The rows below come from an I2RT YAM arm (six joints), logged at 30 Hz.
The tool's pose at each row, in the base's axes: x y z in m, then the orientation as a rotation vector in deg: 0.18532 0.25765 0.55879 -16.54 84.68 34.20; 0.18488 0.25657 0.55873 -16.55 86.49 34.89; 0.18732 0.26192 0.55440 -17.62 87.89 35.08; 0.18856 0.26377 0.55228 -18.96 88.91 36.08; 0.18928 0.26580 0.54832 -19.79 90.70 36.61; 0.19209 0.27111 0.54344 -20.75 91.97 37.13; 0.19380 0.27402 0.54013 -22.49 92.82 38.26
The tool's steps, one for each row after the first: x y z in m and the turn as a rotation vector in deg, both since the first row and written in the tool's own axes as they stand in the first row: -0.00015 -0.00066 -0.00095 -0.11 1.71 0.90; 0.00511 0.00168 0.00354 -0.66 3.34 0.77; 0.00754 0.00216 0.00537 -1.92 4.71 0.93; 0.01181 0.00276 0.00668 -2.45 6.65 1.27; 0.01760 0.00477 0.01141 -3.14 8.13 1.40; 0.02139 0.00567 0.01409 -4.74 9.49 1.41
